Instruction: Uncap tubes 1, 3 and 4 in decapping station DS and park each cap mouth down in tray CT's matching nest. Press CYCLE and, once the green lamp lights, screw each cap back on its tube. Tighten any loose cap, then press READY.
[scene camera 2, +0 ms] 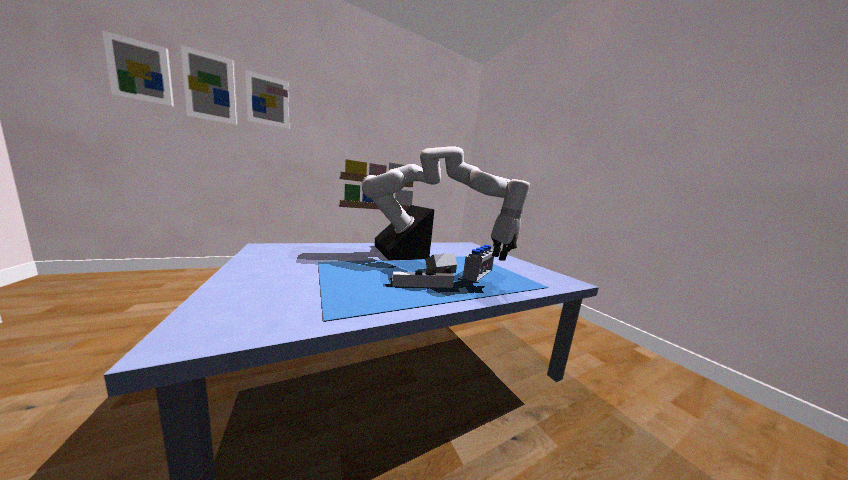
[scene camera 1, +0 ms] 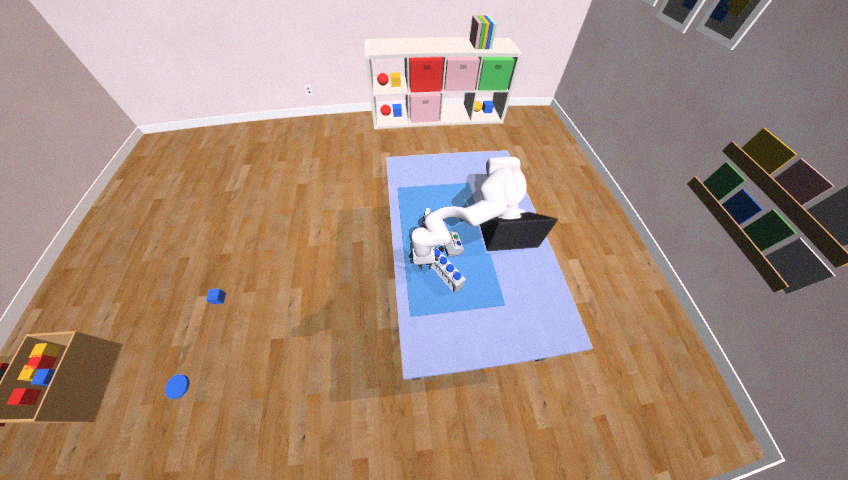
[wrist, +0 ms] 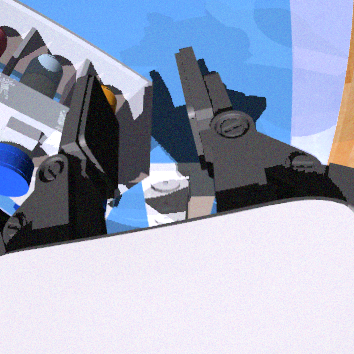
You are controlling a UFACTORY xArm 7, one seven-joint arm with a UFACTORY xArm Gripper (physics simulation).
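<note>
Decapping station DS is a pale block standing on the mat. Several blue caps show along its top; one blue cap shows at the left of the wrist view. An orange tube and a grey tube show in its slots. A low pale block, which looks like tray CT, lies beside it; the arm hides most of it in scene camera 1. My gripper is part-open and empty, beside the station's end, near cap height; its left finger overlaps the station in the wrist view.
A control box with green and blue spots stands near the station. The blue mat lies on the table. A black slanted block stands by the arm's base.
</note>
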